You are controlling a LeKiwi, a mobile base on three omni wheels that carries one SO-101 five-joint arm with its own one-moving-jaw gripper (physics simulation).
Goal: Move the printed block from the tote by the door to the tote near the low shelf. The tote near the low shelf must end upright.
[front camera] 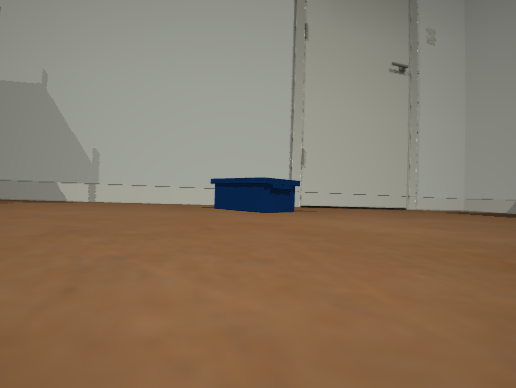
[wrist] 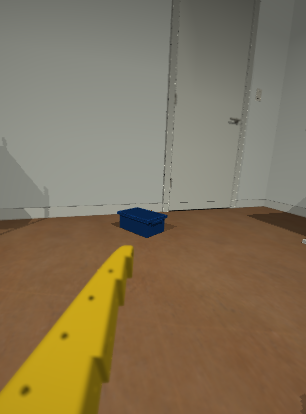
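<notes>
A blue tote stands upright on the floor by the door, some way ahead, a little right of the middle in the front view and near the middle in the wrist view. Its inside is hidden at this low angle, and the printed block does not show. The tote near the low shelf does not show in either view. My gripper shows in the wrist view as one yellow notched jaw at the lower left; the moving jaw is out of the picture, so the gripper is fully open. The tote lies well beyond the jaw's tip.
The closed door stands in the wall behind the tote. A shadow falls on the wall at the left. A small white piece shows on the floor at the right edge of the wrist view, beside a dark shadow.
</notes>
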